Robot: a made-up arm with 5 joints.
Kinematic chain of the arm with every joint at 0, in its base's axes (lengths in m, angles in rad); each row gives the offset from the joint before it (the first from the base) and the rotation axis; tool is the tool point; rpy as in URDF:
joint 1: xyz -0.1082 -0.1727 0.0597 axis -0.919 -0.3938 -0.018
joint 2: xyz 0.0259 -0.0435 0 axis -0.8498 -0.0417 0.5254
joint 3: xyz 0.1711 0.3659 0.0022 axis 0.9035 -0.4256 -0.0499
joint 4: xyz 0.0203 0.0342 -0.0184 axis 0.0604 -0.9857 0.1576
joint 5: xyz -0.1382 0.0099 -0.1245 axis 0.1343 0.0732 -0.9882
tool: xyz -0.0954 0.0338 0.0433 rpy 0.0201 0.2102 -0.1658
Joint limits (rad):
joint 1: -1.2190..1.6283
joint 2: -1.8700..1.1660
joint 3: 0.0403..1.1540
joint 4: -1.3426..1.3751
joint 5: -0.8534..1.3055
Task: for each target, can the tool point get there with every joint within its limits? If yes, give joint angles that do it. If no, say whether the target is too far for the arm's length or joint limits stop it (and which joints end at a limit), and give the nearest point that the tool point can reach.
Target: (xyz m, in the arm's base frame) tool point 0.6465 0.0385 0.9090
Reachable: no: too far | nearest point 0.3444 -0.0499 0.5976 | short by 0.443 m
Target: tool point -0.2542 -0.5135 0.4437
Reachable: no: joint limits stop it (at a limit: joint 2, joint 4) | nearest point -0.0156 -0.3914 0.4208 | short by 0.269 m
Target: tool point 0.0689 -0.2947 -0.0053
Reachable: no: joint limits stop it (at a limit: joint 1, joint 3, joint 4, joint 5) | nearest point 0.0899 -0.4017 0.0261 | short by 0.113 m
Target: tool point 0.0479 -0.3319 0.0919
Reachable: no: joint limits stop it (at a limit: joint 1, joint 3, joint 4, joint 5) | nearest point 0.1070 -0.3629 0.1068 | short by 0.068 m
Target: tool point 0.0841 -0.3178 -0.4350
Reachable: yes | joints 0.8042 0.7526 0.3795 0.9279 -0.1785
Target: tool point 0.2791 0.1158 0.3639
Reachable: yes | joints -0.6695 -0.6570 0.5858 0.6390 0.6158
